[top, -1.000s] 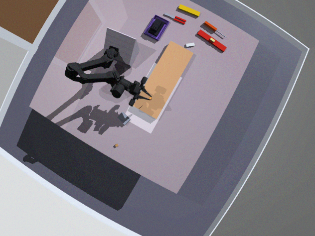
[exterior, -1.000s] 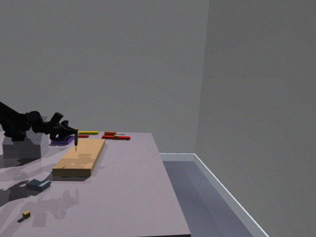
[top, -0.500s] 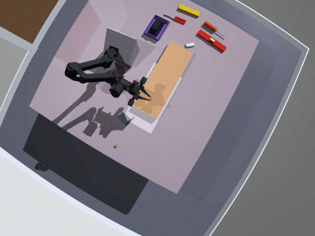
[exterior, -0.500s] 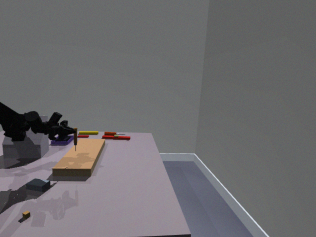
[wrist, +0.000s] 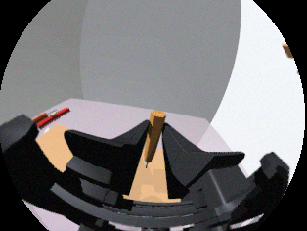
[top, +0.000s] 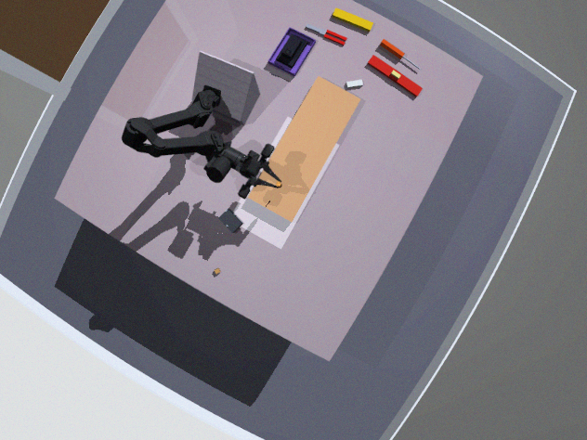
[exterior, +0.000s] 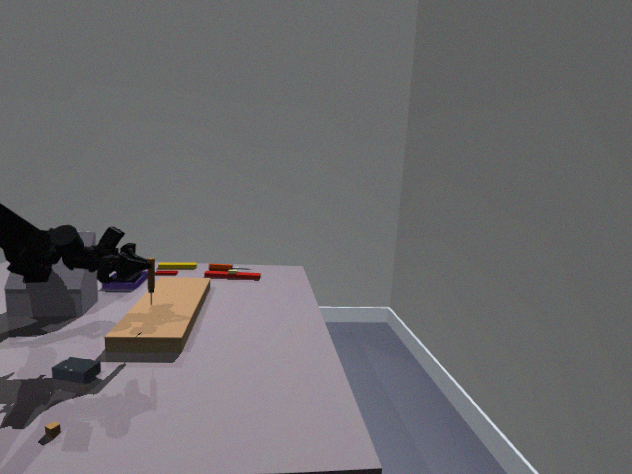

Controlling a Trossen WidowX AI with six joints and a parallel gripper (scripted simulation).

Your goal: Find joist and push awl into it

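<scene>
My gripper tip is now 60 mm above the awl. The rest, counted from my gripper tip: grey-blue block: 130 mm behind, 180 mm to the right, 190 mm below; small orange cube: 100 mm behind, 370 mm to the right, 190 mm below; small white block: 90 mm ahead, 480 mm to the left, 190 mm below.
</scene>
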